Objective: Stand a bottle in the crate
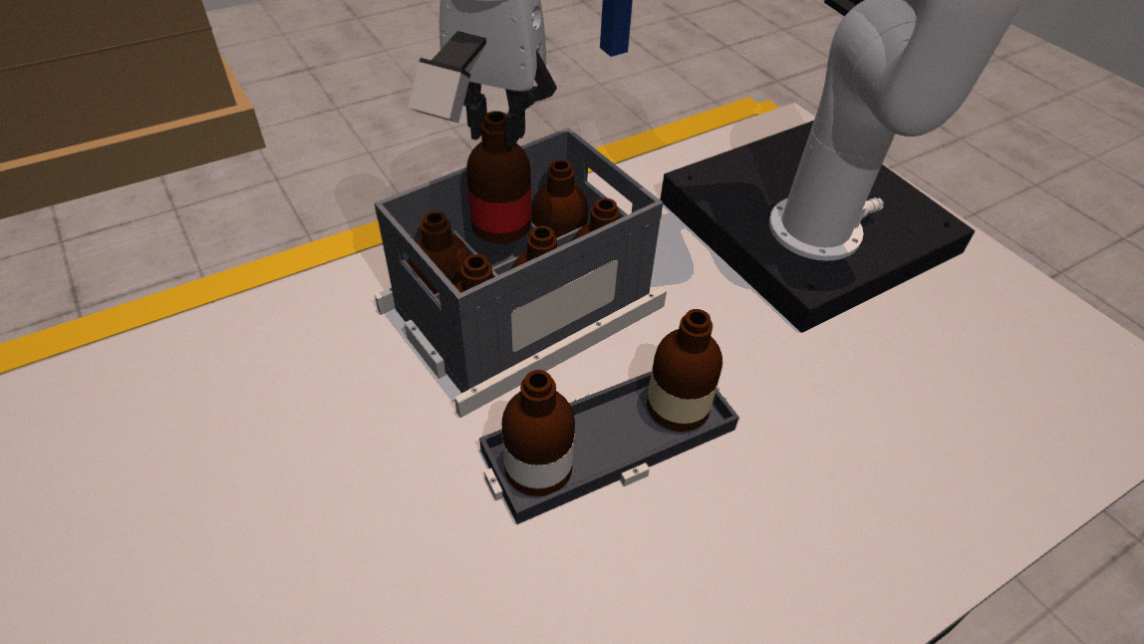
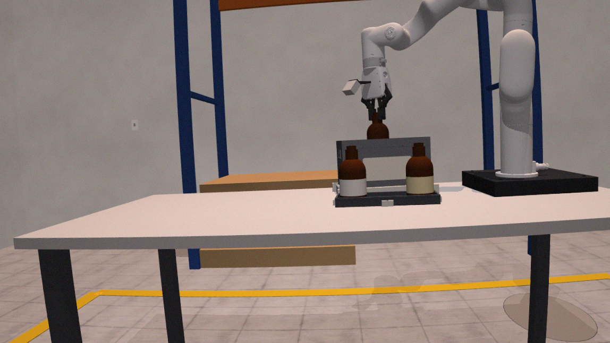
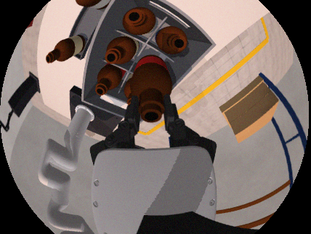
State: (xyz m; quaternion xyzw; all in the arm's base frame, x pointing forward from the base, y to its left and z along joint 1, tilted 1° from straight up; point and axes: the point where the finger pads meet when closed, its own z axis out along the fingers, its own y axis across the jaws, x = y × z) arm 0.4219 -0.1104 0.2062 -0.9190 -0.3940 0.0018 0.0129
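My hand is 10 mm past the dark grey crate, 40 mm to the right of it and 170 mm above it. The rest, counted from my hand: dark tray (20 mm behind, 270 mm to the left, 250 mm below).
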